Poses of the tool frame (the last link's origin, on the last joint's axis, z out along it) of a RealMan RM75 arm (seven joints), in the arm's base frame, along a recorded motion.
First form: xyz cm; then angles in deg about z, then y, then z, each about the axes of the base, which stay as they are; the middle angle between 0 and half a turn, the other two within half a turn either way.
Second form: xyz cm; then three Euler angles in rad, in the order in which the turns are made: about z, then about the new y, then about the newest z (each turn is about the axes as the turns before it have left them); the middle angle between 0 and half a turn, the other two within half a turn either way. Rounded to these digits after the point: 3 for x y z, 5 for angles.
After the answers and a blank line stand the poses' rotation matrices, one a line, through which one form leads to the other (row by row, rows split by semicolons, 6 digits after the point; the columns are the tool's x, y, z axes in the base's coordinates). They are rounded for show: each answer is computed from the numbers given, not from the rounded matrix.
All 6 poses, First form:
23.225, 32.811, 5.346, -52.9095, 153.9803, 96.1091
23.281, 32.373, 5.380, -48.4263, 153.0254, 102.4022
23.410, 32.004, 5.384, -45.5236, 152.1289, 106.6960
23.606, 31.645, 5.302, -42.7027, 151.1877, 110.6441
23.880, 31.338, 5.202, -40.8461, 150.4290, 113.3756
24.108, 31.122, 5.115, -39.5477, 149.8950, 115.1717
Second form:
23.225, 32.811, 5.346, 1.67742, 2.68746, -0.92344
23.281, 32.373, 5.380, 1.78726, 2.67080, -0.84520
23.410, 32.004, 5.384, 1.86220, 2.65515, -0.79454
23.606, 31.645, 5.302, 1.93110, 2.63872, -0.74530
23.880, 31.338, 5.202, 1.97878, 2.62548, -0.71290
24.108, 31.122, 5.115, 2.01013, 2.61616, -0.69024

0.850829 -0.523364 -0.046685; -0.453981 -0.776943 0.436189; -0.264557 -0.349928 -0.898643
0.857660 -0.504905 -0.097420; -0.416917 -0.793676 0.443010; -0.300998 -0.339336 -0.891208
0.861392 -0.489863 -0.134305; -0.388240 -0.805460 0.447776; -0.327526 -0.333568 -0.884002
0.861663 -0.478190 -0.169914; -0.363455 -0.815171 0.450996; -0.354171 -0.326850 -0.876203
0.861389 -0.468690 -0.195800; -0.344443 -0.822285 0.452997; -0.373319 -0.322765 -0.869745
0.859986 -0.463583 -0.213341; -0.332914 -0.826495 0.453954; -0.386771 -0.319370 -0.865108

